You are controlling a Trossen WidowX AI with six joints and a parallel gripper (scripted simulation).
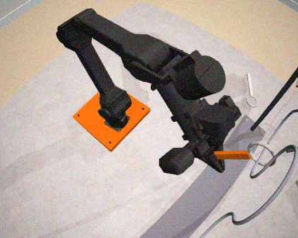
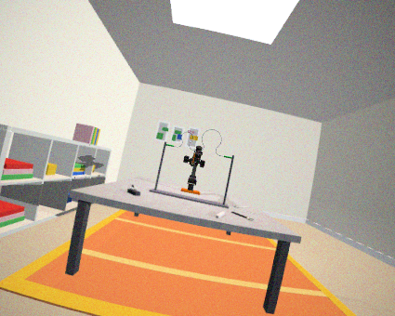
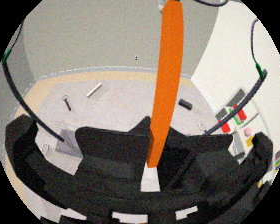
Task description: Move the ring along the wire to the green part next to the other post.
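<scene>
The ring tool with orange handle is 90 mm above my gripper tip and 10 mm ahead of it. Round my gripper tip: ring tool 480 mm to the left, 260 mm below, 30 mm ahead; white block 400 mm ahead, 260 mm below, 190 mm to the left.
</scene>
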